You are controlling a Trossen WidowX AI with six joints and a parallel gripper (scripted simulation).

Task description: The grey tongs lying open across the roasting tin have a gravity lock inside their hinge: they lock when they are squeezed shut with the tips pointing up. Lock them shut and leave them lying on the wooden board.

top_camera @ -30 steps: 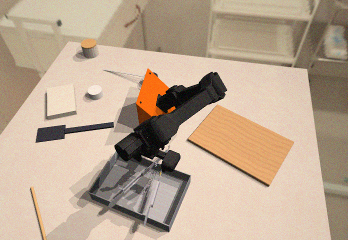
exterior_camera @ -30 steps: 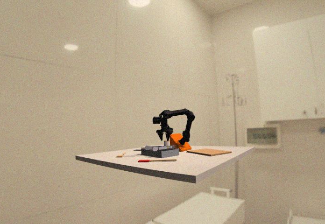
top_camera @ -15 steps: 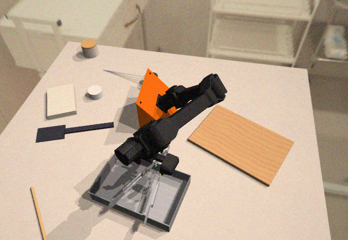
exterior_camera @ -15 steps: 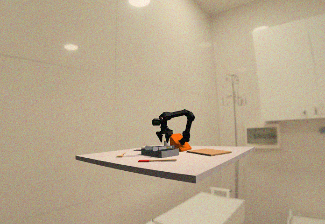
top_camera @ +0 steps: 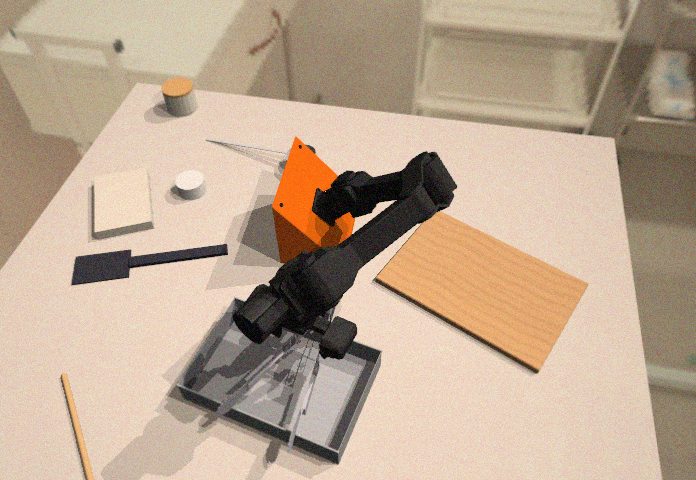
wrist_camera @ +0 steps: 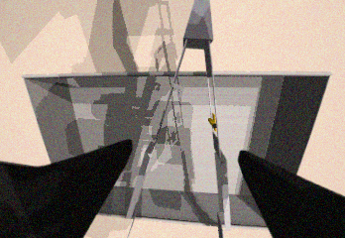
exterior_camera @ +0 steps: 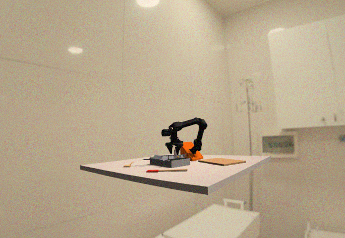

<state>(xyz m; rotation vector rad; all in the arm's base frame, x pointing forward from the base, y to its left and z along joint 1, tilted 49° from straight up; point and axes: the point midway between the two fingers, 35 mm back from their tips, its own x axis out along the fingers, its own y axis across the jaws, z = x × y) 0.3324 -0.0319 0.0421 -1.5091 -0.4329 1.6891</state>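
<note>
Right now the grey roasting tin is 60 mm below my gripper tip, 30 mm to the right of it and 30 mm ahead of it. Round my gripper tip: red-handled tool (320 mm ahead, 120 mm to the left, 80 mm below); wooden board (330 mm to the left, 230 mm behind, 80 mm below); black spatula (390 mm to the right, 210 mm behind, 80 mm below).
</note>
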